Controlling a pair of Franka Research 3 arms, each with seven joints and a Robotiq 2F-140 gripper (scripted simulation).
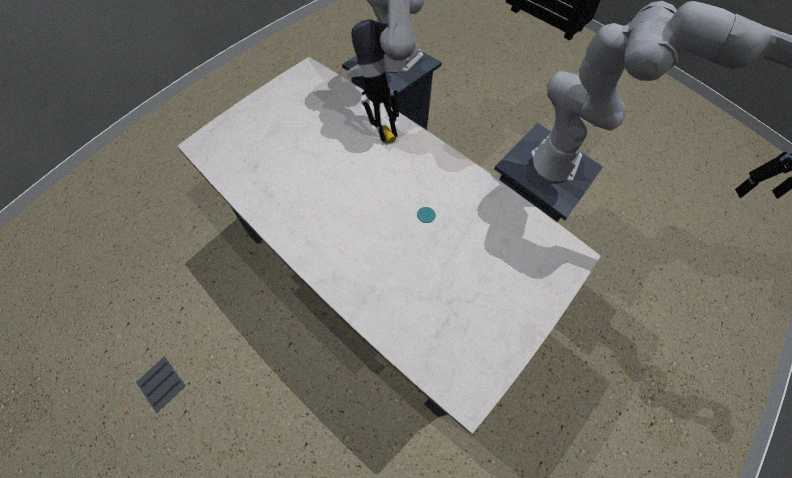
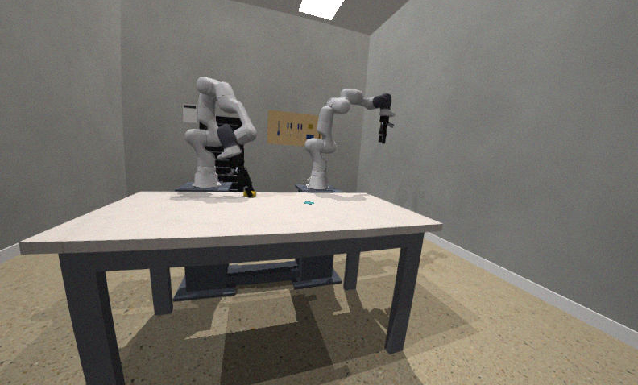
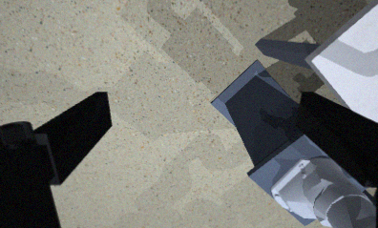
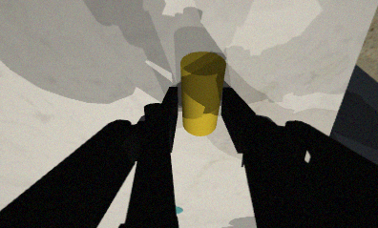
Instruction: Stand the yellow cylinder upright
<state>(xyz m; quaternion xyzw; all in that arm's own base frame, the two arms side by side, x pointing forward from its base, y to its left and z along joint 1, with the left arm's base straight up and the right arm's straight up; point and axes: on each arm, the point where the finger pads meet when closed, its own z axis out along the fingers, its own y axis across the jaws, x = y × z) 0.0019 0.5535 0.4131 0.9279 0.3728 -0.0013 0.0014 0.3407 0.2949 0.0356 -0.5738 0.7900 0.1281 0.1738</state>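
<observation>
Now: right hand 2 cm above the yellow cylinder. The rest, counted from my right hand: cyan circle 32 cm to the left, 15 cm ahead, 4 cm below.
</observation>
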